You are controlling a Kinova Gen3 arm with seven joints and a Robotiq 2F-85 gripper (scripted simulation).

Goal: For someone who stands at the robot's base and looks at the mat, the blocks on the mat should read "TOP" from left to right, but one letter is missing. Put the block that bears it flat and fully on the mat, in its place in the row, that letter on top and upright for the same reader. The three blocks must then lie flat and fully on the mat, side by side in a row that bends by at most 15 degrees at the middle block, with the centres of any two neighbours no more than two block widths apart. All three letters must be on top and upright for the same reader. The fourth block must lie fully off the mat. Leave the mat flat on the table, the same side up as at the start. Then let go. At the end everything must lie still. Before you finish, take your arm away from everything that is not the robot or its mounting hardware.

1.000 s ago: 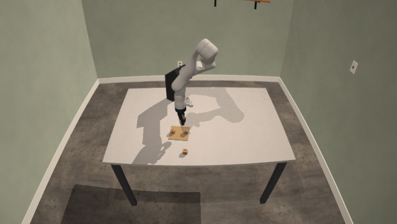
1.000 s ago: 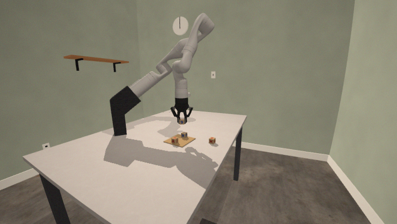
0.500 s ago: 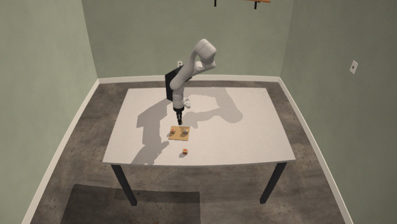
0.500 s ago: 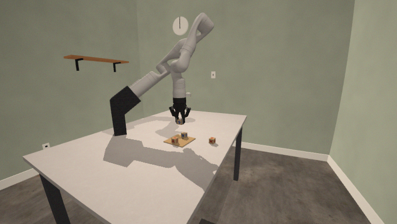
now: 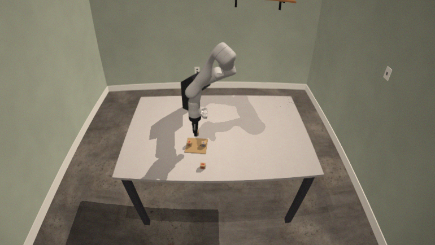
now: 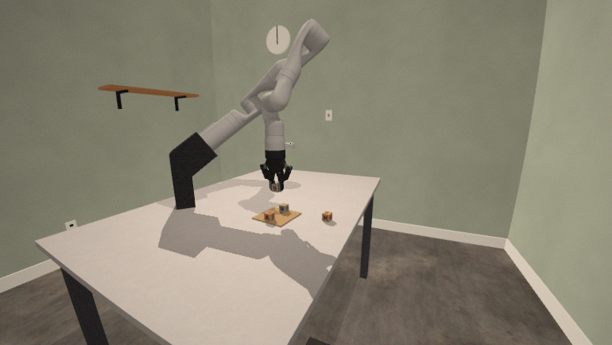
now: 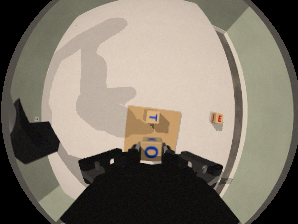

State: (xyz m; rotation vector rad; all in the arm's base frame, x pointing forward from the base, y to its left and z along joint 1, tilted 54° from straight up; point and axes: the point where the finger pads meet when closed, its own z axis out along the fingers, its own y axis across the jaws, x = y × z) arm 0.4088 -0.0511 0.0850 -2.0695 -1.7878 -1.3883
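Now: the tan mat 12 cm below my hand. Also, from my hand: red-lettered block 10 cm below, 5 cm to the right.
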